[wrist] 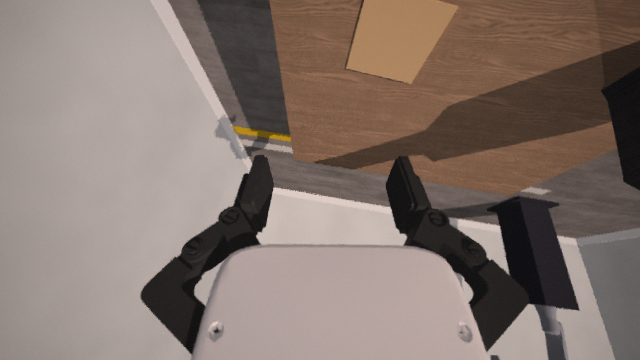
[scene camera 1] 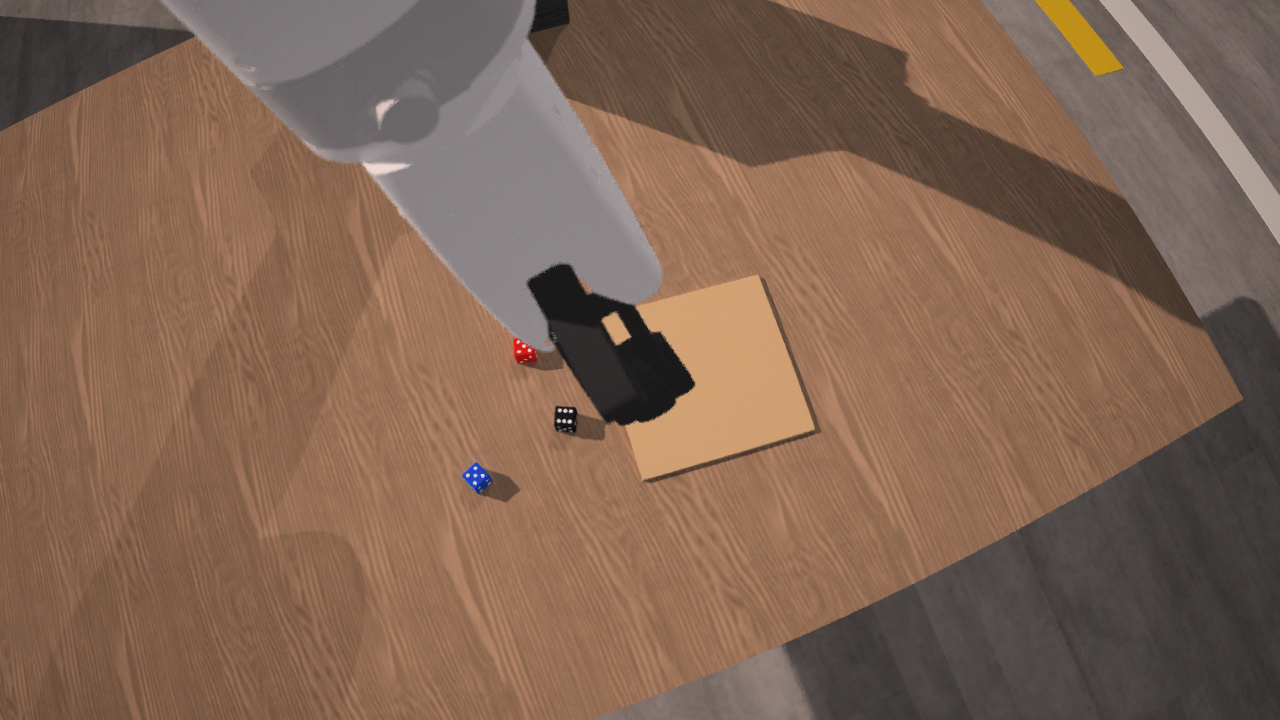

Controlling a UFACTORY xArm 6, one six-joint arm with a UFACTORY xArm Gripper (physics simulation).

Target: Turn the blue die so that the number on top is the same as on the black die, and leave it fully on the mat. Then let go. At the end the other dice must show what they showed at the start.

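Frame: origin at the arm's base, x back, y right, z up, level; metres.
Seen in the pictures: gripper, between the fingertips: [wrist: 330,170] [scene camera 1: 612,309].
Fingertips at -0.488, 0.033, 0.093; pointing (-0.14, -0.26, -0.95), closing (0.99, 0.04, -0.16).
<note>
A point is followed by its place in that frame, as x, y, z.
The blue die [scene camera 1: 477,477] @(-0.437, 0.141, -0.219) lies on the table left of the mat, turned cornerwise, with several white pips in a diamond-like layout on top. The black die [scene camera 1: 565,419] @(-0.417, 0.062, -0.219) stands between it and the mat, with two rows of three pips on top. The red die [scene camera 1: 524,351] @(-0.352, 0.074, -0.219) lies above the black one, beside the arm, and shows several pips. The tan mat [scene camera 1: 751,367] @(-0.425, -0.089, -0.231) [wrist: 400,42] @(-0.403, -0.050, -0.231) is bare where it shows; the gripper hides part of its left side. My gripper [scene camera 1: 649,401] [wrist: 330,170] @(-0.488, 0.033, 0.093) is open and empty, raised above the mat's left part in the scene view. The dice do not show in the wrist view.
The wooden table [scene camera 1: 939,465] @(-0.557, -0.201, -0.235) [wrist: 340,110] @(-0.486, -0.237, -0.235) ends in a long slanting edge at the lower right of the scene view. The grey arm [scene camera 1: 510,179] @(-0.514, 0.060, 0.239) covers the upper middle. A dark pedestal [wrist: 535,250] stands beyond the table in the wrist view.
</note>
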